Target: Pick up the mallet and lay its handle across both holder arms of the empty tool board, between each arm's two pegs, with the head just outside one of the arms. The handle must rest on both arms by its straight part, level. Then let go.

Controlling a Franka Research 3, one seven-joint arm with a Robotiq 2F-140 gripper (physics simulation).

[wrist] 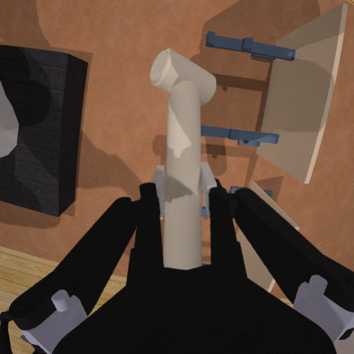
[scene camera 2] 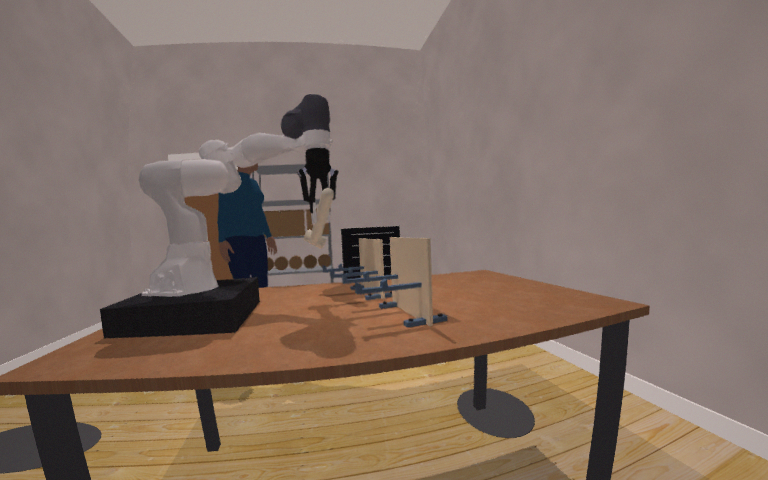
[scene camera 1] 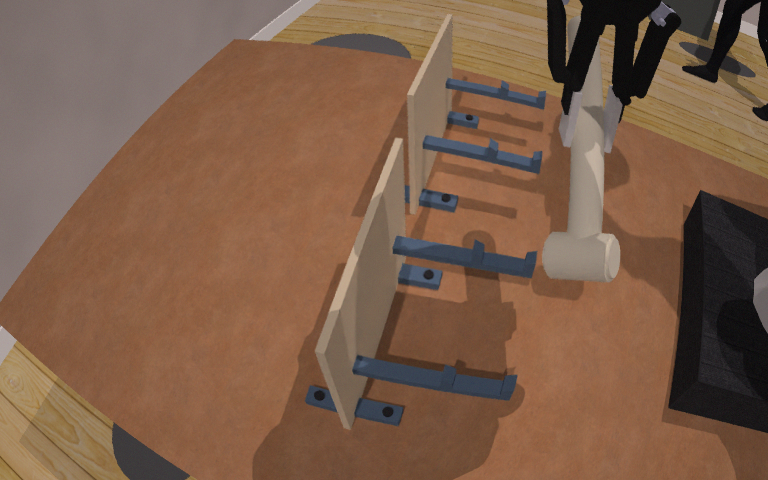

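Note:
My gripper (scene camera 1: pixel 589 133) (scene camera 2: pixel 321 203) (wrist: pixel 182 175) is shut on the handle of the cream mallet (scene camera 1: pixel 586 186) (scene camera 2: pixel 323 217) (wrist: pixel 183 135). It holds the mallet high above the table, tilted, with its head (scene camera 1: pixel 581 257) (wrist: pixel 182 77) lower than the handle end. Two upright boards show bare blue arms with pegs. One board (scene camera 1: pixel 368 271) (scene camera 2: pixel 370 257) (wrist: pixel 305 100) is nearer in scene view 1; the other board (scene camera 1: pixel 430 101) (scene camera 2: pixel 410 266) (wrist: pixel 257 265) is farther there. The mallet hangs on the robot's side of the arm ends, touching no arm. The gripper body hides the handle's rear end in the wrist view.
The black base block (scene camera 1: pixel 692 305) (scene camera 2: pixel 169 316) (wrist: pixel 71 135) stands on the table (scene camera 1: pixel 169 198) (scene camera 2: pixel 509 300) (wrist: pixel 115 30), across from the arm tips. A person (scene camera 2: pixel 240 209) and shelving stand behind the robot. Blue feet support the boards.

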